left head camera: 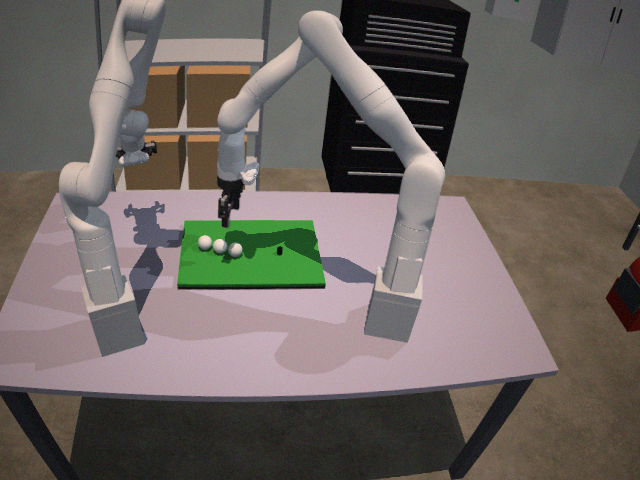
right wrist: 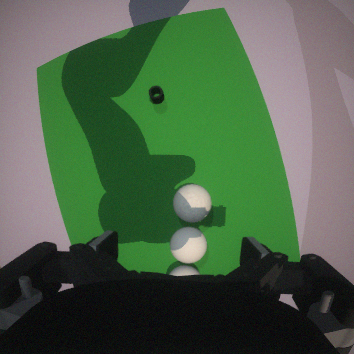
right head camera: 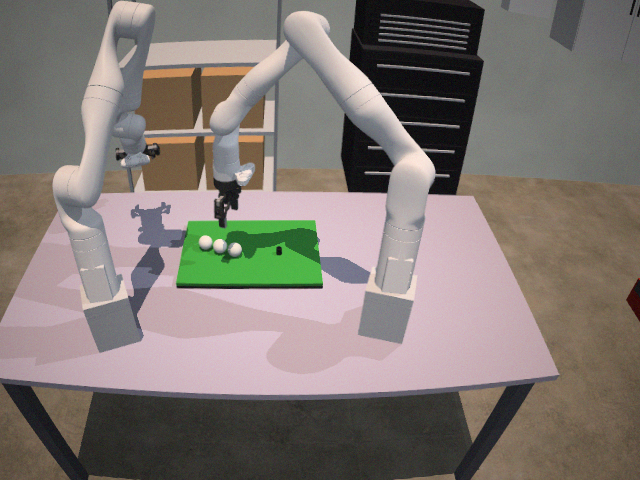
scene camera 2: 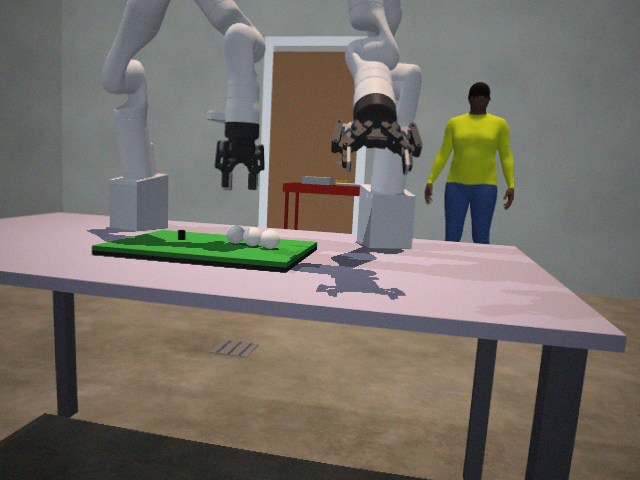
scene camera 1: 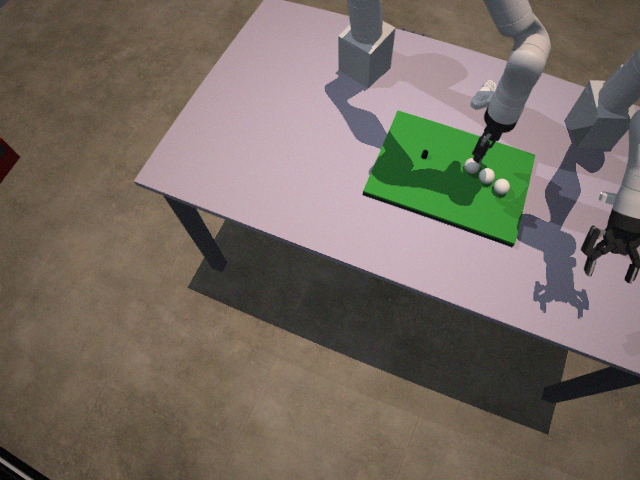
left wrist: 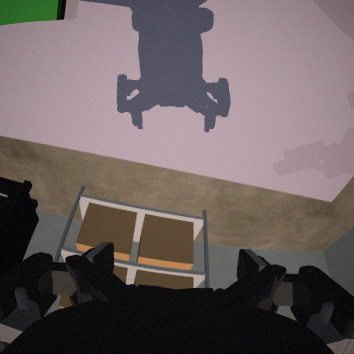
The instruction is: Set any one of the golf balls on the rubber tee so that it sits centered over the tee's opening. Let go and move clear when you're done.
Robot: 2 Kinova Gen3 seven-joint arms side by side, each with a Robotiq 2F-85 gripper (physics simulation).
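Places are measured from the left arm's base along level axes (x ahead, y left, z up), in millimetres.
Where they show: left gripper, between the fingertips: [scene camera 2: 377, 169] [scene camera 1: 607, 278] [left wrist: 175, 261]; right gripper, between the fingertips: [left head camera: 230, 217] [right wrist: 178, 248] [right head camera: 229, 218] [scene camera 2: 240, 190] [scene camera 1: 485, 149]; left arm's base, origin of its link: [left head camera: 107, 293] [right head camera: 102, 291] [scene camera 2: 387, 190] [scene camera 1: 613, 99]; right arm's base, origin of its link: [left head camera: 399, 282] [right head camera: 392, 282] [scene camera 2: 139, 176] [scene camera 1: 366, 31].
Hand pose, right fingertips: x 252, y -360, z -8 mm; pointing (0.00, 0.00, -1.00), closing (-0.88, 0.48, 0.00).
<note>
Things, the pixels of their top centre, and the offset from my right fingertips. "pt": a spot on its surface instead. Level surfaces: height alone.
- green mat, centre of its top: [right wrist: 159, 170] [scene camera 2: 214, 233] [scene camera 1: 454, 167] [left head camera: 249, 244] [right head camera: 249, 244] dx -2, dy -57, dz -102 mm
- middle ball, centre of its top: [right wrist: 188, 251] [scene camera 2: 253, 227] [scene camera 1: 489, 171] [left head camera: 219, 240] [right head camera: 219, 240] dx +7, dy +32, dz -82 mm
- far ball, centre of its top: [right wrist: 184, 290] [scene camera 2: 270, 229] [scene camera 1: 504, 182] [left head camera: 204, 236] [right head camera: 205, 236] dx +32, dy +74, dz -82 mm
- small black tee, a spot on its surface: [right wrist: 156, 101] [scene camera 2: 184, 236] [scene camera 1: 427, 156] [left head camera: 277, 251] pt dx -34, dy -134, dz -116 mm
- pink table, height of its surface: dz -144 mm
Three white golf balls stand in a row on the green mat [left head camera: 253, 273] [scene camera 2: 217, 258] [right wrist: 225, 125]: one ball [left head camera: 235, 250] [scene camera 1: 471, 165] [right wrist: 192, 203] nearest the tee, a middle ball [left head camera: 219, 246] [scene camera 1: 486, 176] [right wrist: 188, 245], and a far ball [left head camera: 204, 242] [scene camera 1: 501, 187] [right wrist: 184, 270], partly hidden in the right wrist view. The small black tee [left head camera: 279, 250] [scene camera 1: 424, 153] [scene camera 2: 181, 234] [right wrist: 156, 101] stands upright with its opening bare. My right gripper [left head camera: 225, 219] [scene camera 2: 239, 184] is open, empty, pointing down high above the mat. My left gripper [scene camera 1: 610, 276] [scene camera 2: 376, 169] is open and empty, raised beyond the mat's ball end.
The mat lies on the pink table [left head camera: 232, 361] between the two arm bases [left head camera: 116, 325] [left head camera: 392, 315]. A shelf with boxes [left head camera: 217, 98] and a black drawer cabinet [left head camera: 398, 113] stand behind the table. A person [scene camera 2: 475, 149] and a red cart [scene camera 2: 320, 189] show in scene camera 2.
</note>
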